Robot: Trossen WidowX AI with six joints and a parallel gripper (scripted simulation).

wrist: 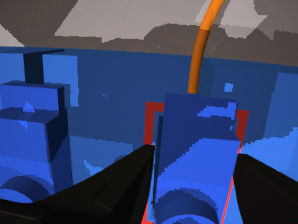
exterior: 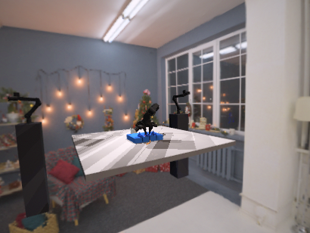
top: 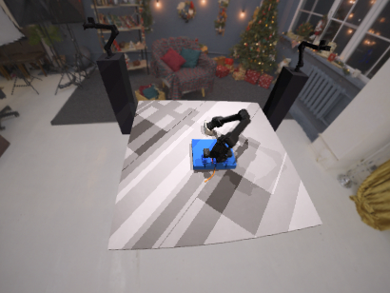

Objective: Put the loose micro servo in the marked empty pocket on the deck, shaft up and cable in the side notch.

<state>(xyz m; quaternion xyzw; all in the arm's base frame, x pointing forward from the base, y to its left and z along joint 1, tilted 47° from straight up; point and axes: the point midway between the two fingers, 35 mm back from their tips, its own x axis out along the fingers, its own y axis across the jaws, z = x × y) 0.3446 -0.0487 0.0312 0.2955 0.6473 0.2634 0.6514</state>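
Right now the blue deck is 120 mm behind my gripper tip and 30 mm below it.
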